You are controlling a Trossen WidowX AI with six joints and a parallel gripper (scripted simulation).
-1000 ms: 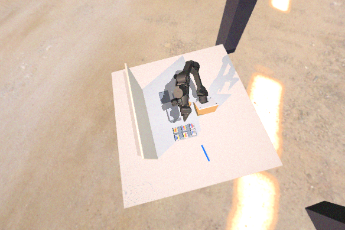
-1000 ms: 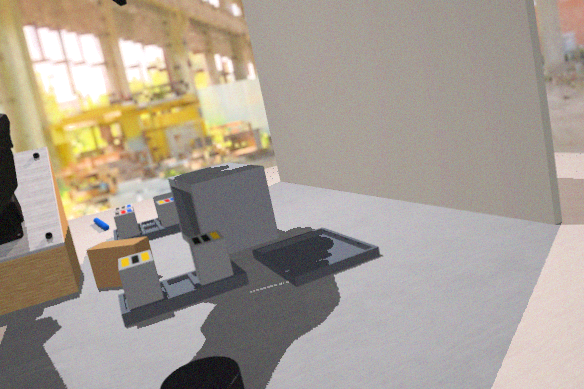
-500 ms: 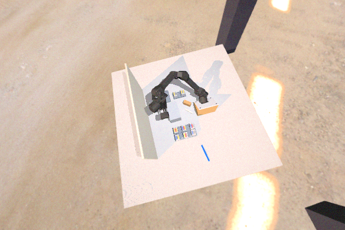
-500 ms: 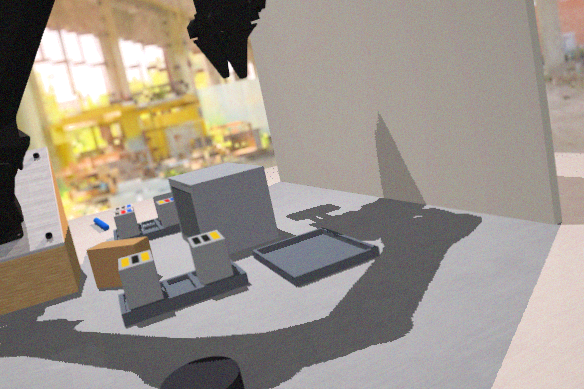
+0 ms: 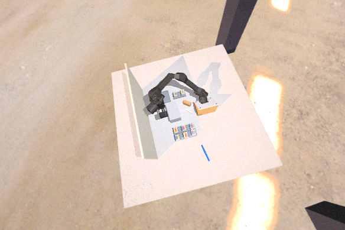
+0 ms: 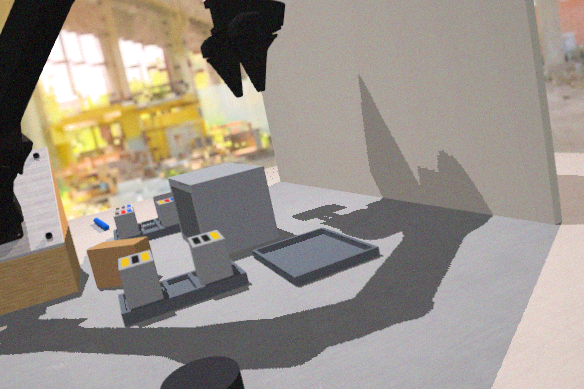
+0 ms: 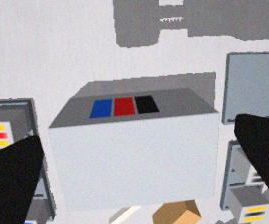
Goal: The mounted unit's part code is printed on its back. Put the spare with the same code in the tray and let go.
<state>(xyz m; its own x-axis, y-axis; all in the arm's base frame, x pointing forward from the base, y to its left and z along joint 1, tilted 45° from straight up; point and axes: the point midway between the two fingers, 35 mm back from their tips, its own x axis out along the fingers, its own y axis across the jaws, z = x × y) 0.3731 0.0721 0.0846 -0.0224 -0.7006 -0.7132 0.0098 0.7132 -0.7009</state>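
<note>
Now: the grey spare block 20 cm behind my gripper tip, 17 cm to the left of it and 16 cm below it. The rest, counted from my gripper tip: wall panel: 17 cm ahead, 3 cm above; then tray: 4 cm behind, 19 cm to the right, 19 cm below; then mounted unit: 8 cm behind, 1 cm to the left, 15 cm below.
</note>
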